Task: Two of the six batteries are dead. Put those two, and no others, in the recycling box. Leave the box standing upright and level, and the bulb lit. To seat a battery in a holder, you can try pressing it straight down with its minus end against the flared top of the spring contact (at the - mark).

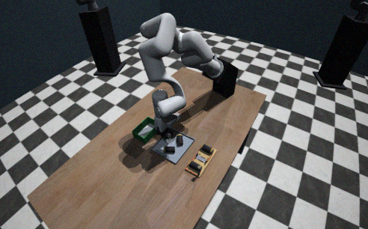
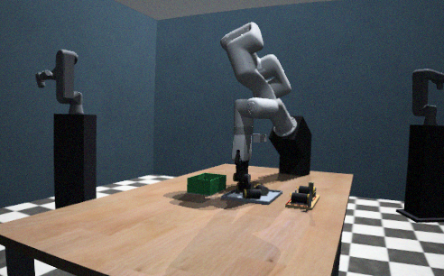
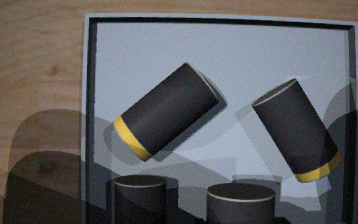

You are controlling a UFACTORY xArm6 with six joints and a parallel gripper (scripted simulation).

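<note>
The grey tray lies 2 cm ahead of my hand, 5 cm to the left of it and 8 cm below it. Also, from my hand: green recycling box (5 cm behind, 14 cm to the right, 7 cm below).
</note>
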